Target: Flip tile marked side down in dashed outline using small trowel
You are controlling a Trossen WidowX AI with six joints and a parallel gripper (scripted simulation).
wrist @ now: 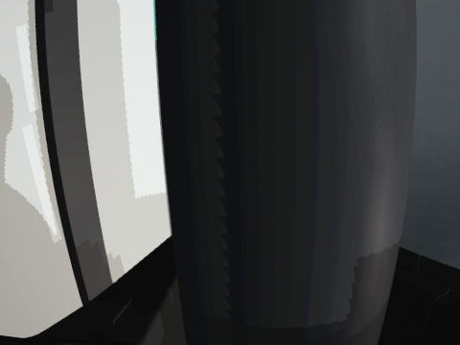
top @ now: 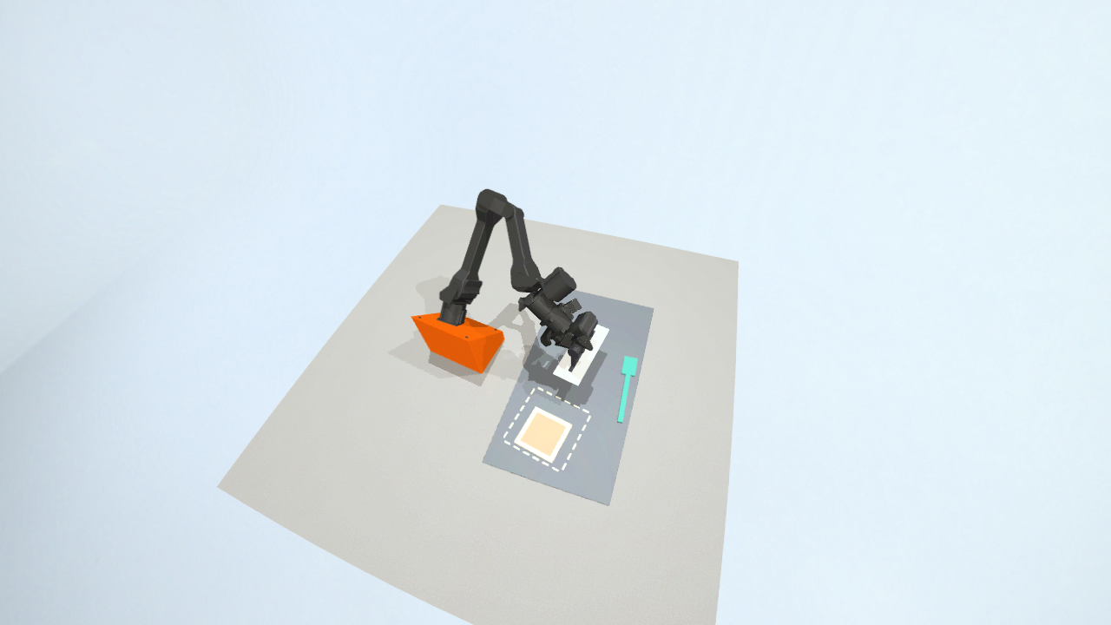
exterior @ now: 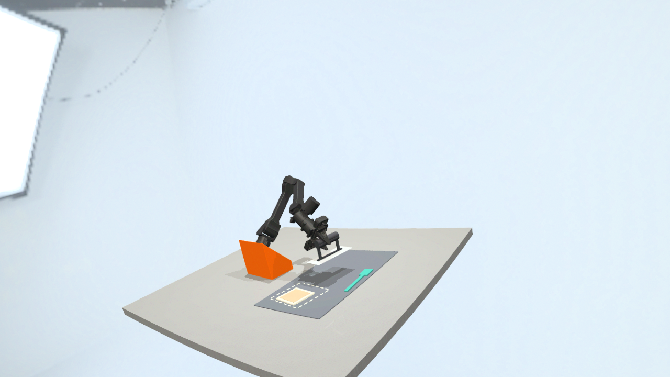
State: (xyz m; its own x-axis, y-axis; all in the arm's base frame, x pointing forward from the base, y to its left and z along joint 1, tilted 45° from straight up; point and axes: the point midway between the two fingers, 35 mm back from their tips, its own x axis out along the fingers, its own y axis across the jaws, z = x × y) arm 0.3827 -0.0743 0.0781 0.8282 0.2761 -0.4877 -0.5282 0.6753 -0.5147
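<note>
The teal trowel lies 140 mm below my gripper tip, 120 mm ahead of it and 20 mm to the left of it. From my gripper tip the other things lie so: tile (200 mm to the right, 140 mm below, 70 mm behind); grey mat (160 mm below, 20 mm behind); white-bladed tool (30 mm behind, 10 mm below).
</note>
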